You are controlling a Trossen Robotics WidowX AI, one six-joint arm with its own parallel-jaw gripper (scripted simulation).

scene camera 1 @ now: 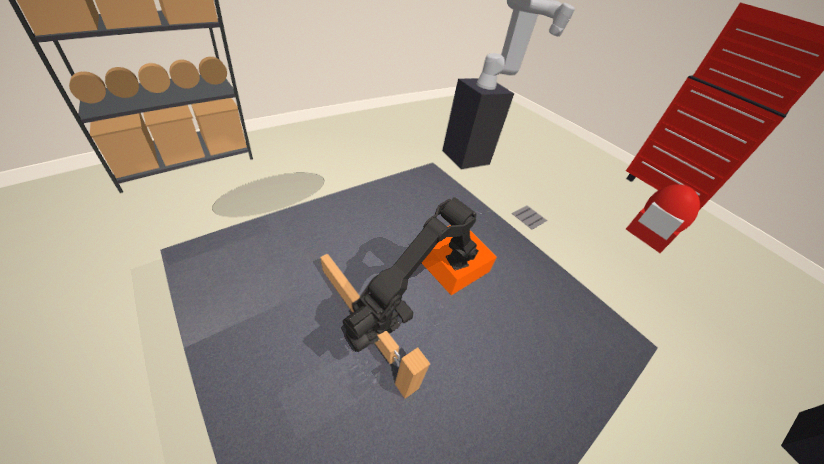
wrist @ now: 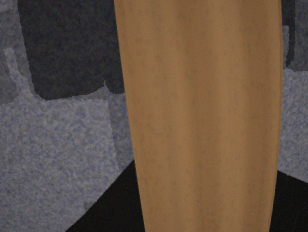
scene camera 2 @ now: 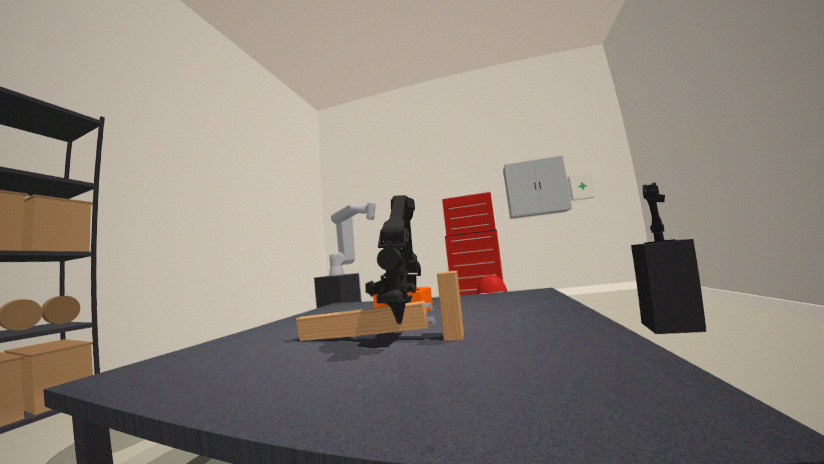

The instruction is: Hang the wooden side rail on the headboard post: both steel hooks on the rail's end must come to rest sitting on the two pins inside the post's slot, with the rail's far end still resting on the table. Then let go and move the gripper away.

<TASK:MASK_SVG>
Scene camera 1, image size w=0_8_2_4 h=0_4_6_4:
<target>my gripper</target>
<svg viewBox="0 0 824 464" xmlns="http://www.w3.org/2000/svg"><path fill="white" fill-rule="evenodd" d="M413 311L401 300L395 312L388 319L381 321L377 319L377 324L364 336L355 339L346 331L346 337L354 350L360 352L368 347L369 344L379 341L377 333L380 335L387 331L390 334L399 328L400 323L397 320L397 316L401 317L403 323L413 318ZM360 299L352 302L354 311L362 305L363 302Z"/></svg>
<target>wooden side rail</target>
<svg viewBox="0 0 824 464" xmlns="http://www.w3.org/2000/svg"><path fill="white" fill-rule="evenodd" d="M377 333L379 341L375 343L389 364L395 361L399 367L399 346L387 331L380 335ZM322 256L323 272L352 312L354 312L352 302L359 299L359 295L340 272L328 254Z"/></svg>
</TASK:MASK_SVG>
